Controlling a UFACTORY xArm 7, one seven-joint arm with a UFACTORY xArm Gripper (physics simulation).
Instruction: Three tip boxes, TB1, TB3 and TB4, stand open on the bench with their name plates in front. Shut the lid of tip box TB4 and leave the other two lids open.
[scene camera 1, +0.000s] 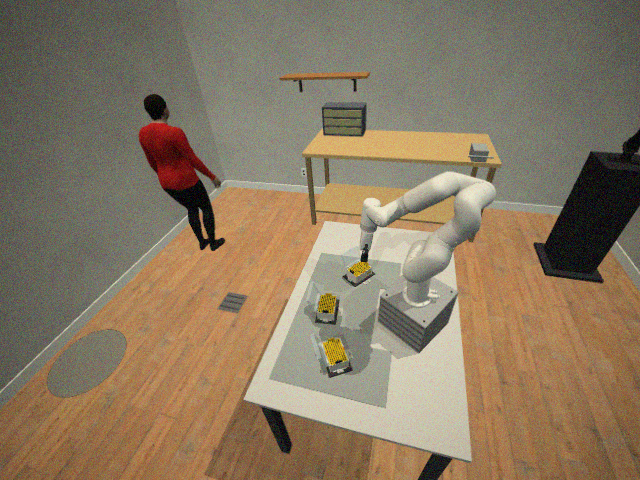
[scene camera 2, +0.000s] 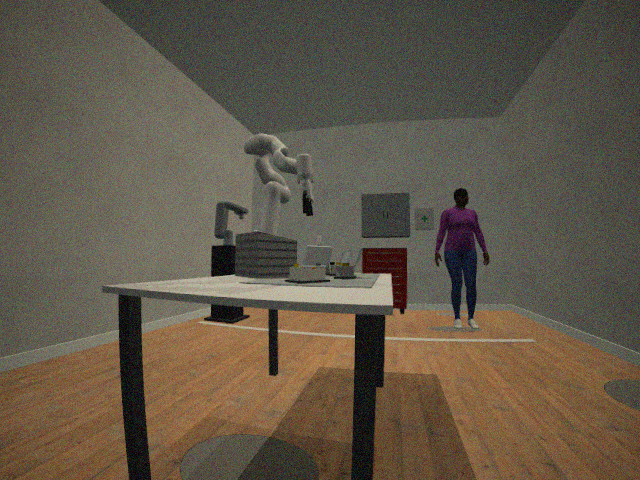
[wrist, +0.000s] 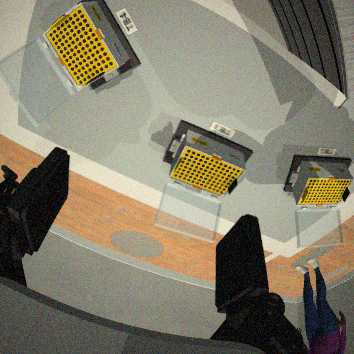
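Seen in the pictures: gripper, between the fingertips: (scene camera 1: 364, 255) (scene camera 2: 308, 214) (wrist: 150, 203); arm's base, origin of its link: (scene camera 1: 417, 295) (scene camera 2: 267, 237).
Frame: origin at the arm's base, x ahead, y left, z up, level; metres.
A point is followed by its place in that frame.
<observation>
Tip box TB4 (wrist: 81, 46) {x 0.309, y -0.261, z -0.148 m} (scene camera 1: 359, 271) {x 0.306, y -0.242, z -0.148 m} (scene camera 2: 307, 273), with yellow tip rack, stands at the mat's far end in scene camera 1; its clear lid (wrist: 37, 81) {x 0.373, y -0.302, z -0.108 m} is folded open, away from its name plate (wrist: 126, 21) {x 0.259, y -0.224, z -0.203 m}. The middle box (wrist: 207, 170) {x 0.414, y 0.024, z -0.148 m} (scene camera 1: 327, 305) {x 0.416, y 0.034, z -0.148 m} also has its lid (wrist: 189, 211) {x 0.491, y 0.035, z -0.107 m} open; its plate is too blurred to read. The third box (wrist: 325, 190) {x 0.312, y 0.272, z -0.149 m} (scene camera 1: 336, 352) {x 0.307, y 0.274, z -0.149 m}, nearest in scene camera 1, has its lid (wrist: 319, 227) {x 0.374, y 0.314, z -0.104 m} open; its plate is unreadable. My gripper (scene camera 1: 364, 256) {x 0.262, y -0.105, z 0.100 m} (scene camera 2: 308, 212) {x 0.262, y -0.105, z 0.100 m} (wrist: 150, 203) {x 0.262, y -0.105, z 0.100 m} is open and empty, high above the bench near TB4.
The boxes stand on a grey mat (scene camera 1: 361, 384) {x 0.179, y 0.359, z -0.205 m} on the white bench (scene camera 1: 429, 413) {x -0.095, y 0.404, z -0.208 m}. My arm's grey base block (scene camera 1: 418, 320) {x -0.013, y 0.125, z -0.013 m} (scene camera 2: 266, 255) {x 0.061, y -0.134, z -0.097 m} stands beside the mat. A person in red (scene camera 1: 165, 155) and one in purple (scene camera 2: 461, 229) stand on the floor away from the bench.
</observation>
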